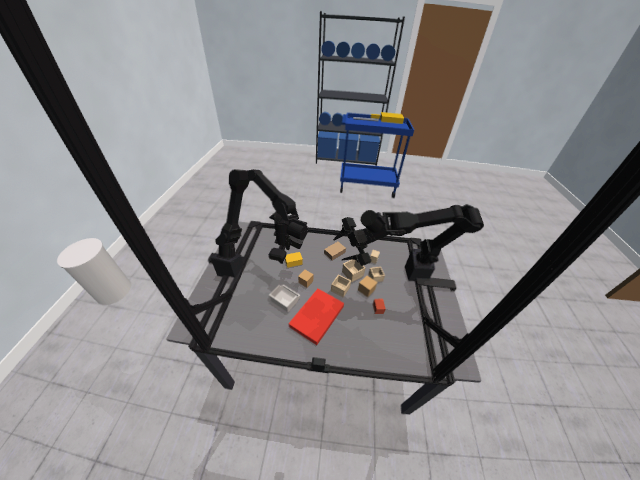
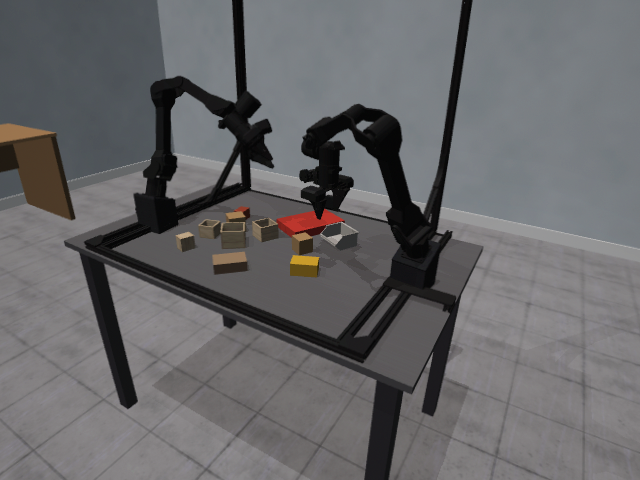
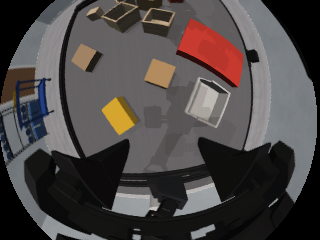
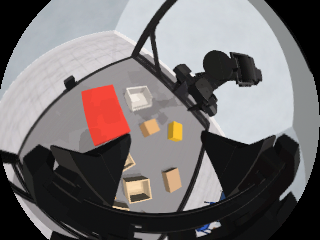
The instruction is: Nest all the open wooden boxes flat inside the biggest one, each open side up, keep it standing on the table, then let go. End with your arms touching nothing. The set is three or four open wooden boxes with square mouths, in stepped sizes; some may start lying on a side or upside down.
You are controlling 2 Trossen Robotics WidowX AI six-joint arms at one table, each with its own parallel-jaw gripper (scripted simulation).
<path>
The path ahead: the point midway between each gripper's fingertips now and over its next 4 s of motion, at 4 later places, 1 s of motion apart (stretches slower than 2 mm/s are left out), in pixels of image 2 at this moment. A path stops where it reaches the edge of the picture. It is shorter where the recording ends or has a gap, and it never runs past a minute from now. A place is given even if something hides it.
My left gripper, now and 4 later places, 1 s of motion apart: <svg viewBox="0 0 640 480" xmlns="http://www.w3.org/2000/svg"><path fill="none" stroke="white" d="M327 215L299 208L295 199L299 202L295 203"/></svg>
My right gripper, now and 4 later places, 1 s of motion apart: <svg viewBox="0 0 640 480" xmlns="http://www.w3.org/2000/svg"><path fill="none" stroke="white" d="M272 163L264 214L265 225L264 218L259 212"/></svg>
</path>
